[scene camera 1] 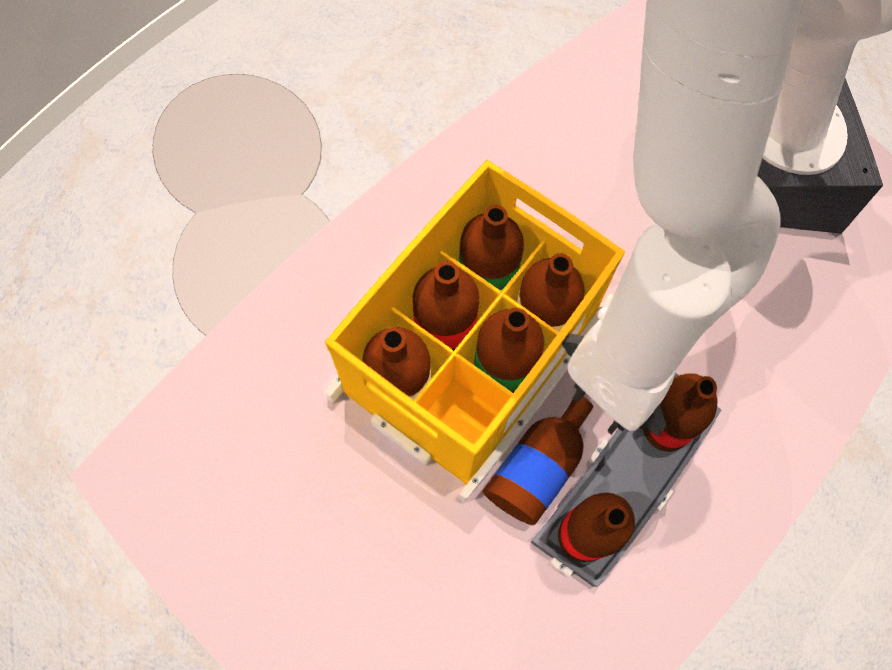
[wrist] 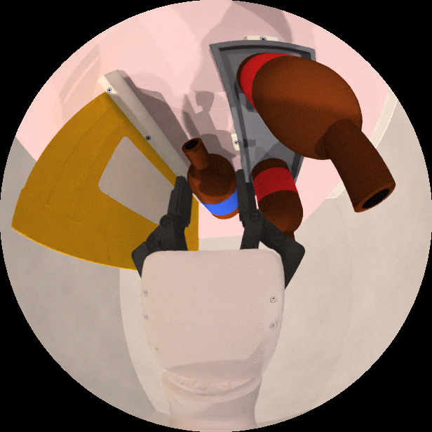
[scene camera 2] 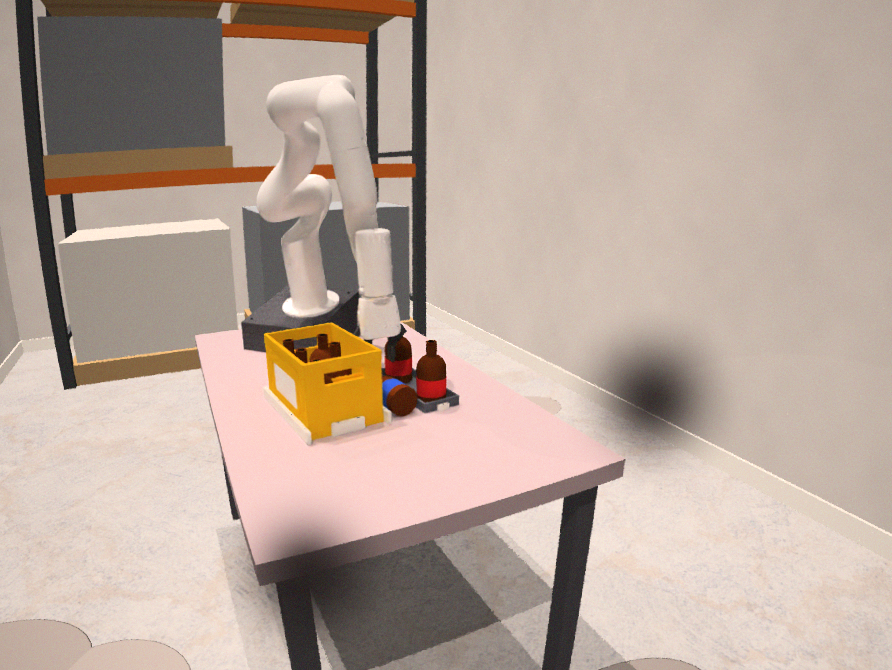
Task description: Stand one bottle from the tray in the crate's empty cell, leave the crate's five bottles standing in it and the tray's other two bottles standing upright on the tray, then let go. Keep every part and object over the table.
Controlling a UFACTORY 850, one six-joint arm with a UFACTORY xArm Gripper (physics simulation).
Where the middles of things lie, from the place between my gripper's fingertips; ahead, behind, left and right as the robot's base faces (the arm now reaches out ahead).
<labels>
I see my gripper 7 cm short of the blue-labelled bottle [scene camera 1: 532, 475], 1 cm to the left of it and 5 cm above it.
</labels>
